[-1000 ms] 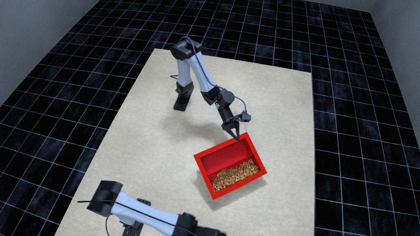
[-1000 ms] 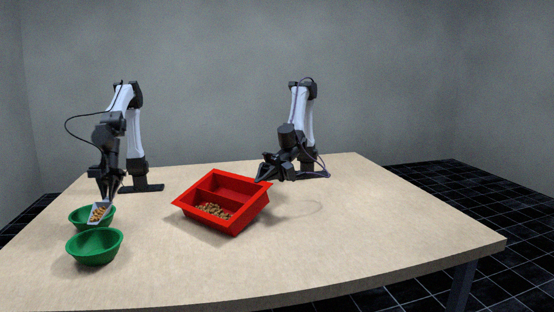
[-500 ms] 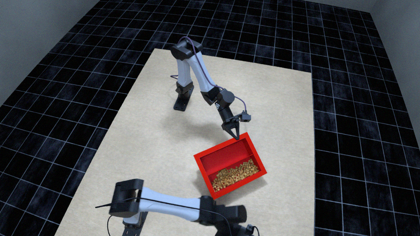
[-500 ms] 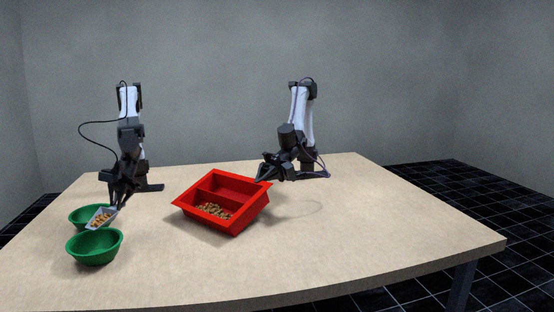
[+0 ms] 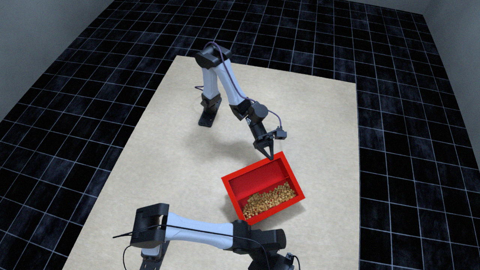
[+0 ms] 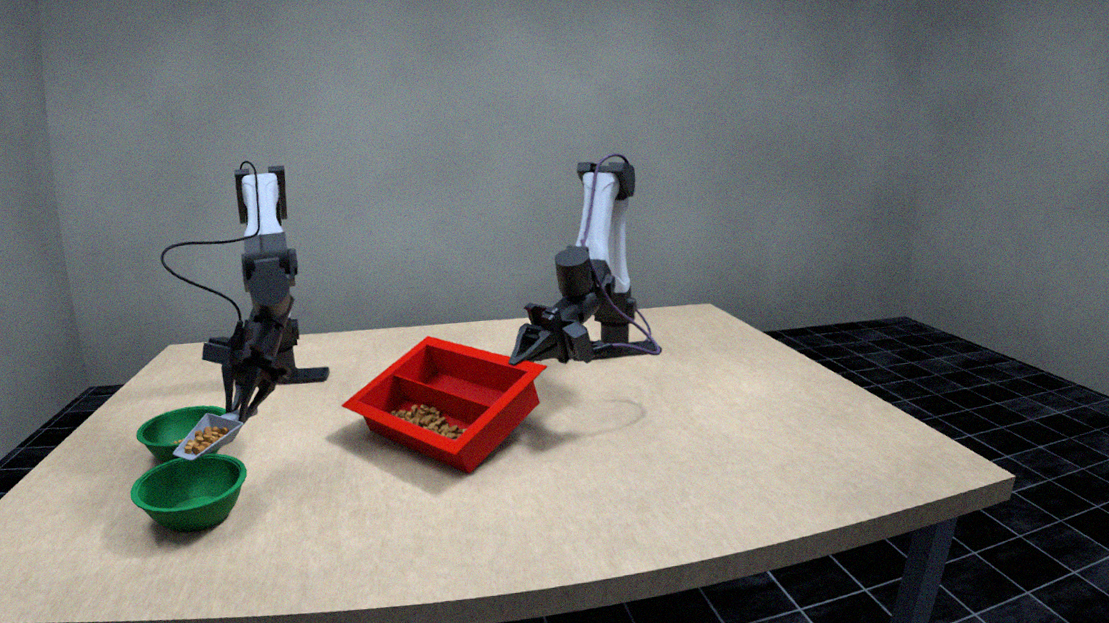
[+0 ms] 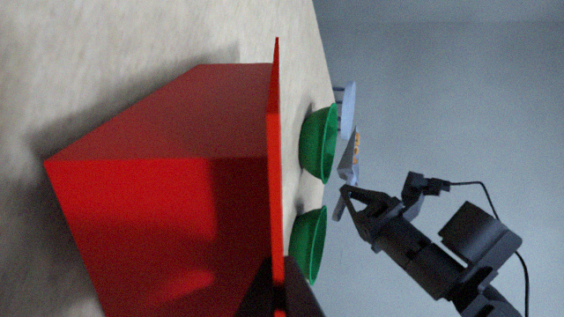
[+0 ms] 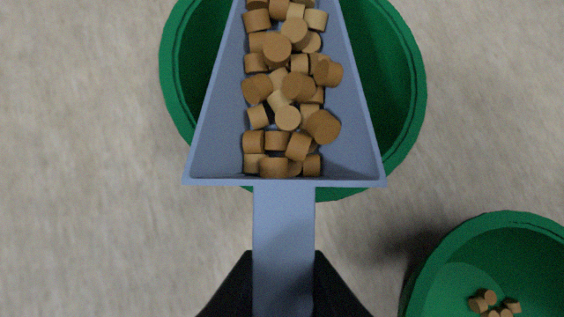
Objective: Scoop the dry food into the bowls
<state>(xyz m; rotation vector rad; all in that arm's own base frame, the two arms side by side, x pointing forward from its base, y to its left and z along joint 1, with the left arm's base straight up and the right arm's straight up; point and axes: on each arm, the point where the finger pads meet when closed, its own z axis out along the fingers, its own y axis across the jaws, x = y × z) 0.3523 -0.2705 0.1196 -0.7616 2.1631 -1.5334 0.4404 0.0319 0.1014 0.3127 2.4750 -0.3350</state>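
Now: the red box 12 cm to the right of my left hand, 5 cm below it and 1 cm behind it. The rest, counted from my left hand: grey-blue scoop: 44 cm to the right, 13 cm ahead, 2 cm below.
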